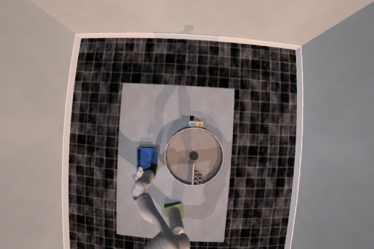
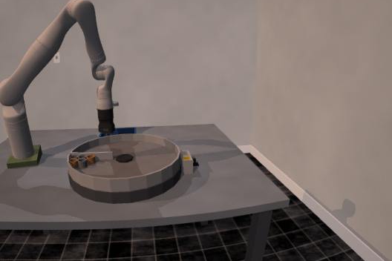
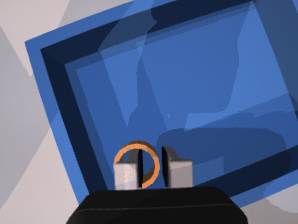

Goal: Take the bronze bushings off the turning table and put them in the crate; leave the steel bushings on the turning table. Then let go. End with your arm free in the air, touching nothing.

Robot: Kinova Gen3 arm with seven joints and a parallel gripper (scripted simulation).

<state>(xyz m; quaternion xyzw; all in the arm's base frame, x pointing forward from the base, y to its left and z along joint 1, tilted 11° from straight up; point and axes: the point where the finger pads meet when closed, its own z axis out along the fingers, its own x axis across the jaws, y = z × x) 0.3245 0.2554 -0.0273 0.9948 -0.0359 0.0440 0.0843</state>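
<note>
The blue crate lies 3 cm ahead of my hand and 4 cm to the left of it. Also, from my hand: round turning table (16 cm ahead, 29 cm to the right, 2 cm above).
</note>
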